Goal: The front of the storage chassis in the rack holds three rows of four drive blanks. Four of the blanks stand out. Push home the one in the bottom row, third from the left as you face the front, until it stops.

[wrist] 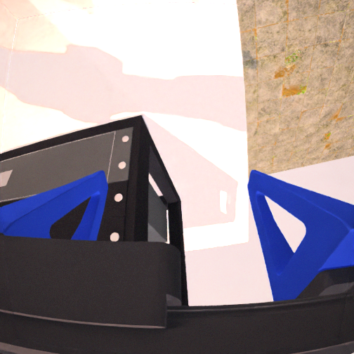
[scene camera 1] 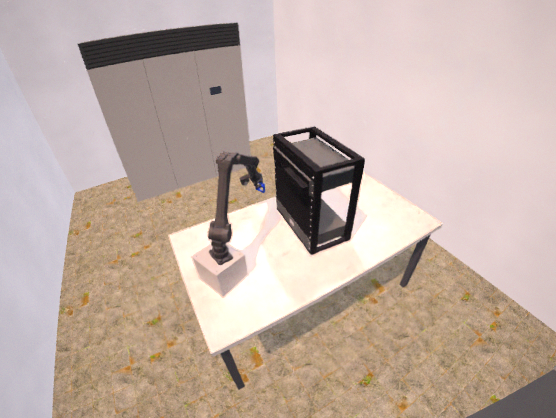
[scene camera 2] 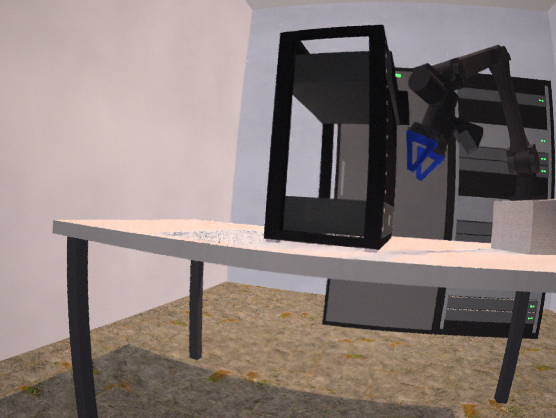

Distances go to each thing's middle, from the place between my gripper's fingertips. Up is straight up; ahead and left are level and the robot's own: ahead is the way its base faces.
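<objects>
With my gripper 12 cm below the black rack (scene camera 2: 360, 87), I find it 10 cm short of the rack and 35 cm to the left of it.
</objects>
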